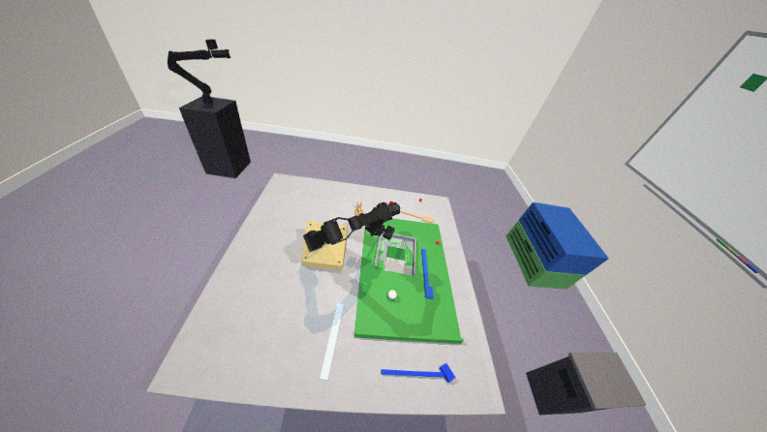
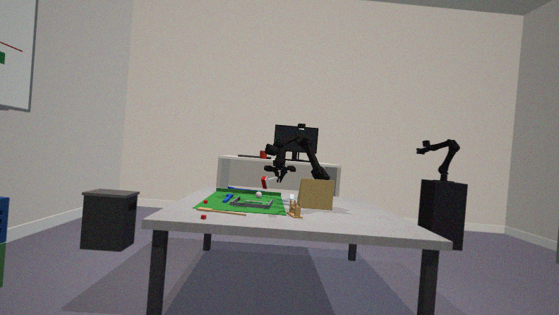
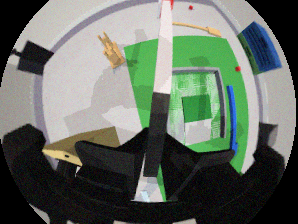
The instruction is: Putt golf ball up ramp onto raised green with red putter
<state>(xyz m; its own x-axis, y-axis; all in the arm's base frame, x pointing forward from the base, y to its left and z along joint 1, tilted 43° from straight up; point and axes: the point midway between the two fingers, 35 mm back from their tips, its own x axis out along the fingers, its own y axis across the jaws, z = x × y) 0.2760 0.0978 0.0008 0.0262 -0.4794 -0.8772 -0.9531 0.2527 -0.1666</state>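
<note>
Right now my gripper tip is 30 mm short of the red putter, 110 mm to the right of it and 20 mm below it. The rest, counted from my gripper tip: golf ball 130 mm ahead, 260 mm to the right, 120 mm below; then green mat 200 mm ahead, 90 mm to the right, 140 mm below; then wooden stick 300 mm ahead, 330 mm to the left, 140 mm below.
</note>
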